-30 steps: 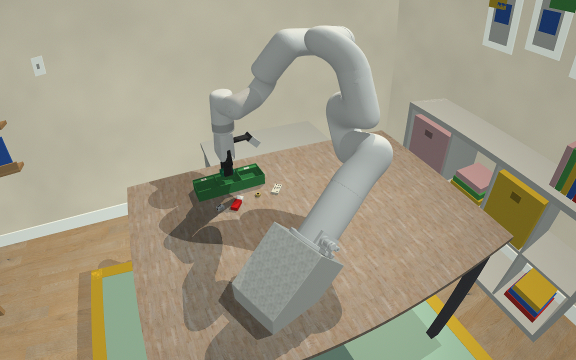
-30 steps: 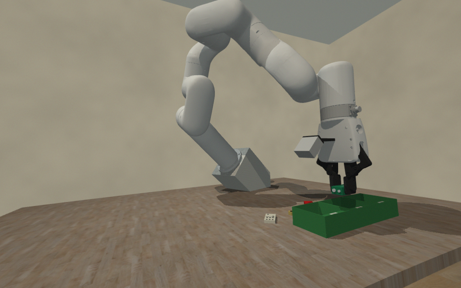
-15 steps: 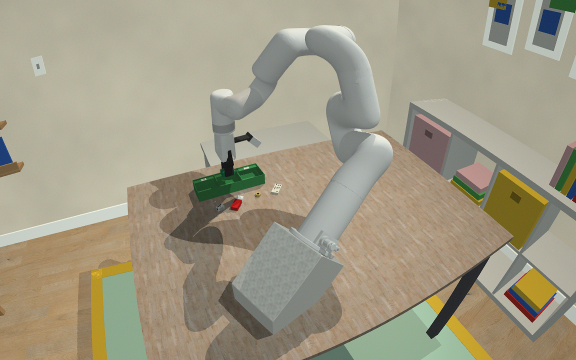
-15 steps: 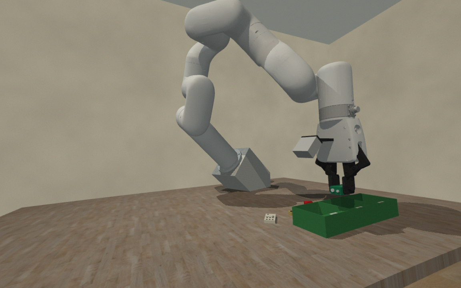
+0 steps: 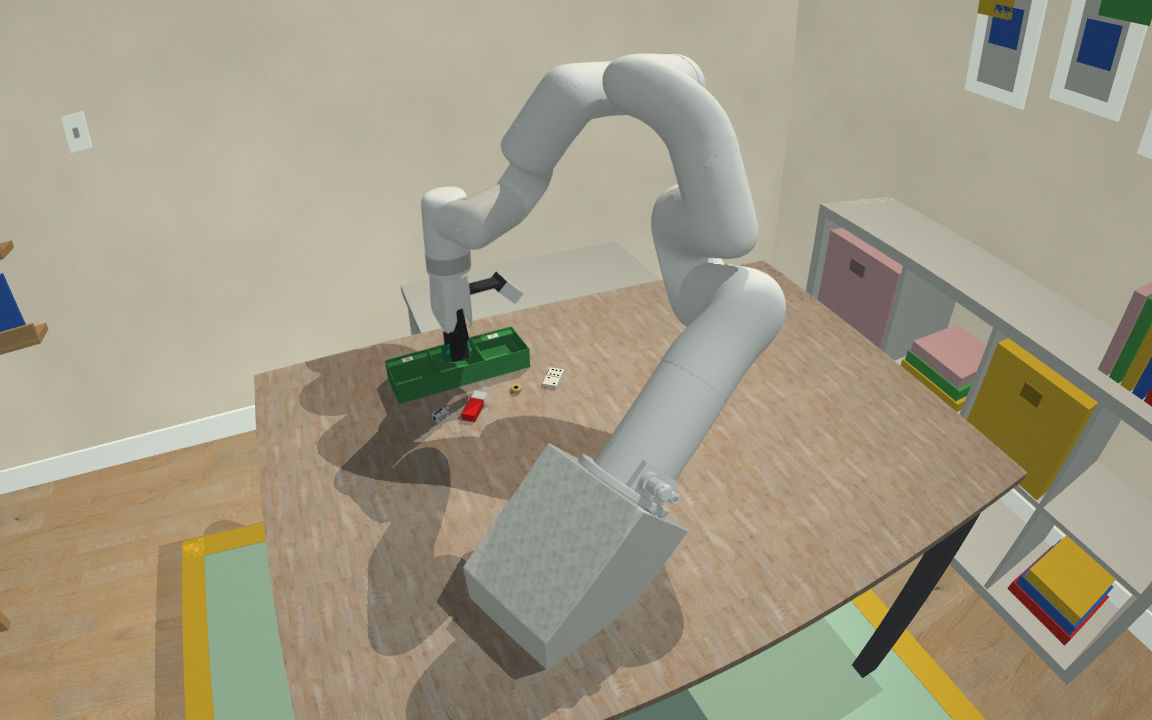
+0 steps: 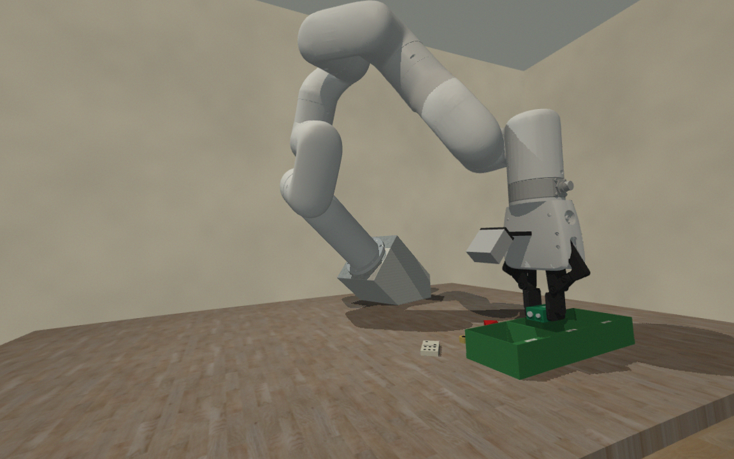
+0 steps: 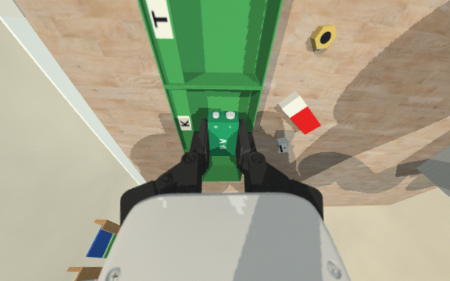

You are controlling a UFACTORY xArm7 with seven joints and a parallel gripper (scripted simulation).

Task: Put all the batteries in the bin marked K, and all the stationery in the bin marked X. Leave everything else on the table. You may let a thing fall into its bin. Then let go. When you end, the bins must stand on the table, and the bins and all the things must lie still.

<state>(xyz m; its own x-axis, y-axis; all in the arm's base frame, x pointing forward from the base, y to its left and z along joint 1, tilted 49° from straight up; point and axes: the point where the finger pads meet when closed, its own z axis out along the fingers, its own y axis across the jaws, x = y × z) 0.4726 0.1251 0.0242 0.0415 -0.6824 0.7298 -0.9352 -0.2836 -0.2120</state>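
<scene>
My hand is 50 mm above the green bin tray and 10 mm short of it. The rest, counted from my hand: red-and-white eraser (100 mm behind, 60 mm below); green 9 V battery (10 mm to the right, 10 mm below); yellow nut (90 mm behind, 80 mm to the right, 60 mm below).
</scene>
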